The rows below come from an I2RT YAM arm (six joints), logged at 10 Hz.
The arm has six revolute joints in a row. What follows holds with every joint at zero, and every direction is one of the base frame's.
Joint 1 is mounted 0.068 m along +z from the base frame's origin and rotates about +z.
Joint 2 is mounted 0.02 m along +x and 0.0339 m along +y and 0.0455 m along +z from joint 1 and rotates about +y.
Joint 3 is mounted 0.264 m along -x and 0.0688 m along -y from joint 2 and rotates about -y.
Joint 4 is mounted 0.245 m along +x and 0.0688 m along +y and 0.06 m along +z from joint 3 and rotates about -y.
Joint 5 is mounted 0.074 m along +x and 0.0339 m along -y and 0.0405 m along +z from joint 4 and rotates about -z.
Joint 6 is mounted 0.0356 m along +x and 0.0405 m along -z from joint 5 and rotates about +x.
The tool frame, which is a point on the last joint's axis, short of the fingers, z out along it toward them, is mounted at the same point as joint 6; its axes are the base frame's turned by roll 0, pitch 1.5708 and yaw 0 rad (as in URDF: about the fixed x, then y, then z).
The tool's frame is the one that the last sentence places.
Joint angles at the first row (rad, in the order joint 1, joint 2, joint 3, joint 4, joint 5, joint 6):
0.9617, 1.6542, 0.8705, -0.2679, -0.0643, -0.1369
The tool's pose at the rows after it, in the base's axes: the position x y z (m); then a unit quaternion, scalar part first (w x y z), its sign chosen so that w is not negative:
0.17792 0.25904 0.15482 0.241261 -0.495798 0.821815 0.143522
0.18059 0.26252 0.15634 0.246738 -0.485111 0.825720 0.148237
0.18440 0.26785 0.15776 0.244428 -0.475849 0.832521 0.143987
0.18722 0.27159 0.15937 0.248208 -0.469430 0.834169 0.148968
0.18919 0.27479 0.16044 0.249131 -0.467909 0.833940 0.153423
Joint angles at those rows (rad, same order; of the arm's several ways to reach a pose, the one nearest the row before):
0.9618, 1.6431, 0.8636, -0.2254, -0.0633, -0.1055
0.9614, 1.6526, 0.8769, -0.2139, -0.0610, -0.0827
0.9626, 1.6747, 0.9102, -0.2328, -0.0484, -0.0617
0.9618, 1.6858, 0.9267, -0.2263, -0.0506, -0.0481
0.9618, 1.6958, 0.9414, -0.2249, -0.0567, -0.0435

